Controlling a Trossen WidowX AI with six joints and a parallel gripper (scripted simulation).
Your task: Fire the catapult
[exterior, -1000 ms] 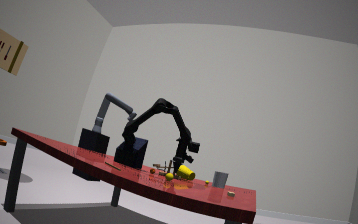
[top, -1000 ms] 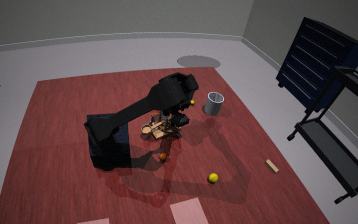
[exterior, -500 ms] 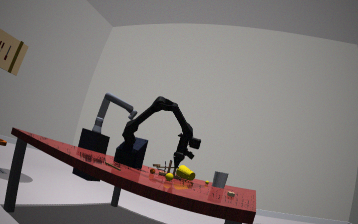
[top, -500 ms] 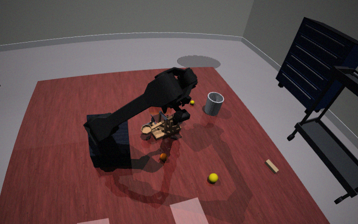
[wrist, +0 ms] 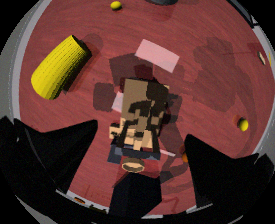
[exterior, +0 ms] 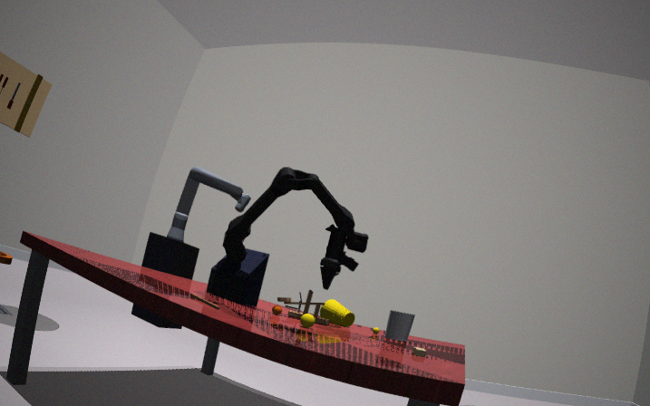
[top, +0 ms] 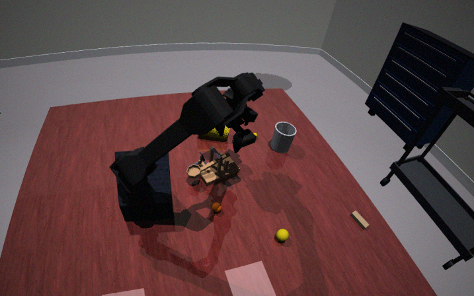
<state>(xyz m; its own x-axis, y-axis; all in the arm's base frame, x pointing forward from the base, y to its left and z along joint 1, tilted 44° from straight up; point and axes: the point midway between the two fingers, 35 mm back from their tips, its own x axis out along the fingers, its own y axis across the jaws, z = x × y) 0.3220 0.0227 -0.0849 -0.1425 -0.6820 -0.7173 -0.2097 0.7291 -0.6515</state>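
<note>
The orange ball is 90 mm behind my gripper tip, 160 mm to the right of it and 110 mm below it. The rest, counted from my gripper tip: white mug (280 mm ahead, 60 mm to the left, 90 mm below); wooden catapult (70 mm behind, 70 mm below); small yellow ball (190 mm ahead, 140 mm to the left, 110 mm below).
</note>
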